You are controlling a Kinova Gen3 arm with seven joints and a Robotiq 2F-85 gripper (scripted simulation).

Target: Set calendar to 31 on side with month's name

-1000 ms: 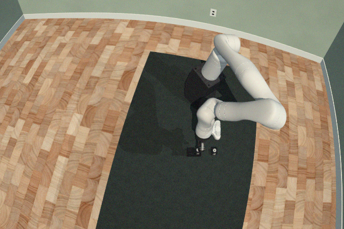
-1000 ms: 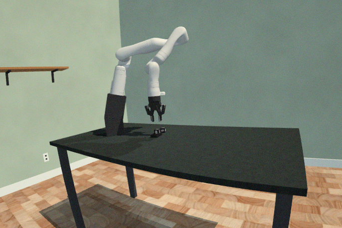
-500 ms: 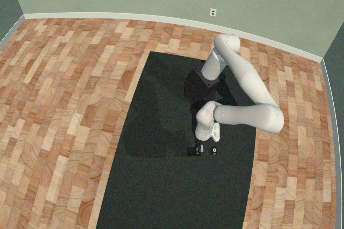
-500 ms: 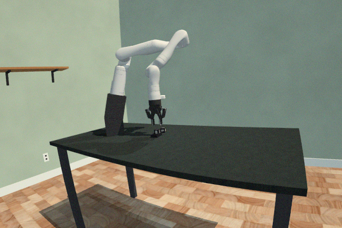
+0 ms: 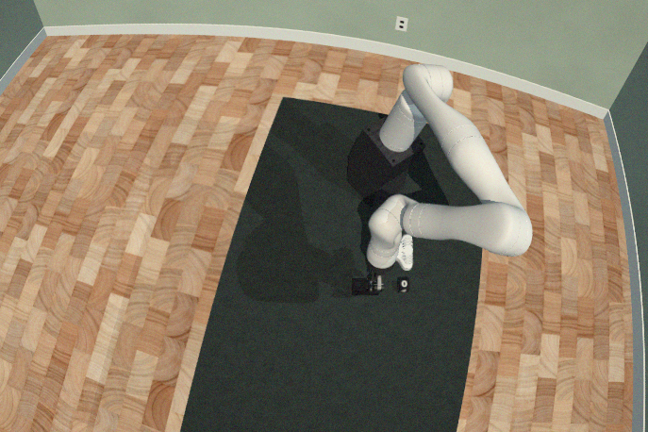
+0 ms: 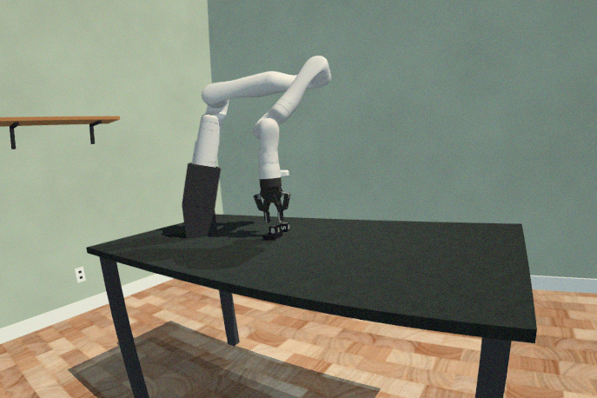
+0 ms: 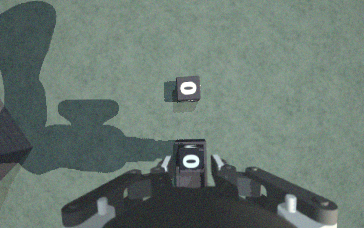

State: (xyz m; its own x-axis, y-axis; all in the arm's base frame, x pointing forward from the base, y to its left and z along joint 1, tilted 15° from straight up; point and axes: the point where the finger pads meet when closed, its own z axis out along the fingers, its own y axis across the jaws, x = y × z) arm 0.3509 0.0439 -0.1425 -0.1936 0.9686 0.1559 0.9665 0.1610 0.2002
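Right now the black calendar tray is 6 cm below my hand and 2 cm to the right of it.
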